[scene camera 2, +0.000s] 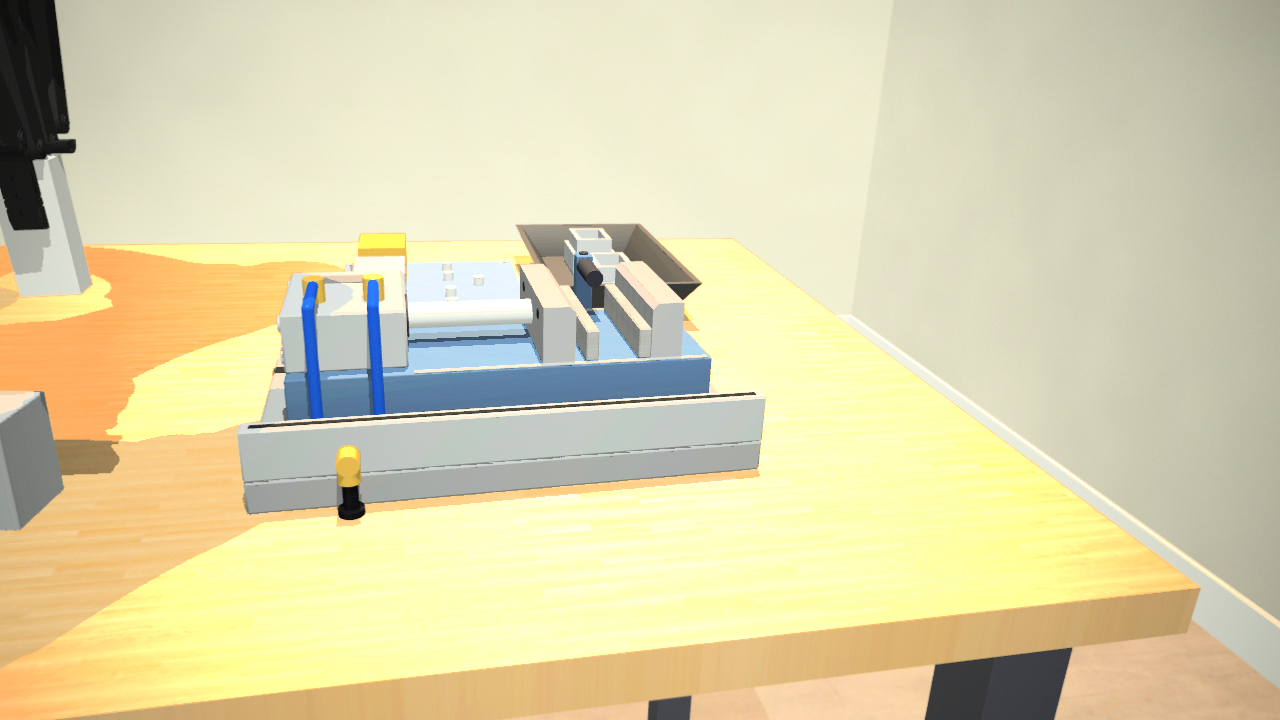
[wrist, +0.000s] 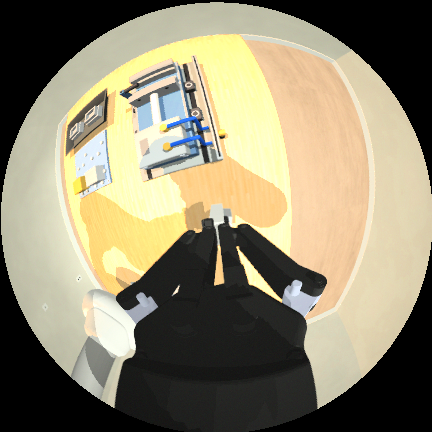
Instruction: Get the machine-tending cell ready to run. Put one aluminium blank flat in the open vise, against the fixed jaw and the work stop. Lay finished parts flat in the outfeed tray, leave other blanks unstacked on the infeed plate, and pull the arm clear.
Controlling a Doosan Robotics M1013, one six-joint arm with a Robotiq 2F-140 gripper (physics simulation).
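Frame: origin at the arm's base, x ahead, y left, z up, level; millimetres.
Seen in the pictures: gripper, between the fingertips: [scene camera 2: 57,290] [wrist: 217,212].
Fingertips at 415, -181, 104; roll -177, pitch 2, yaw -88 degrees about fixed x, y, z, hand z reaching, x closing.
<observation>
Offsets run from my fingertips to a thing's top centre, as dx, dy, dz. "pt": to the spot under its first point.
My gripper [scene camera 2: 51,259] [wrist: 217,212] is shut and empty, above the table left of the vise @[+218, +96, -24] [scene camera 2: 501,385] [wrist: 175,105]. A grey block @[pt -28, -5, -89] [scene camera 2: 26,456], cut off by the scene view's left edge, stands on the table; in the wrist view the fingertips largely cover it. Bare blue bed shows between the moving jaw [scene camera 2: 554,322] and fixed jaw [scene camera 2: 662,317]. The black work stop @[+282, +155, -27] [scene camera 2: 588,270] is at the jaws' far side. Two hollow square parts @[pt +310, +432, -77] [scene camera 2: 590,240] @[pt +305, +334, -82] [wrist: 93,115] lie in the dark outfeed tray @[pt +382, +393, -82] [scene camera 2: 666,255] [wrist: 102,100]. A pale block @[+112, +343, -79] [scene camera 2: 380,265] [wrist: 95,175] sits on the infeed plate @[+154, +392, -115] [wrist: 104,155].
A yellow block @[+105, +433, -79] [scene camera 2: 382,244] [wrist: 80,185] is beside the pale block. Blue hoses @[pt +115, +15, -43] [scene camera 2: 311,358] rise at the vise's left end. A long grey rail @[+228, +8, -73] [scene camera 2: 537,438] and a yellow knob @[pt +137, -23, -90] [scene camera 2: 348,465] [wrist: 222,133] stand along the vise's front.
</observation>
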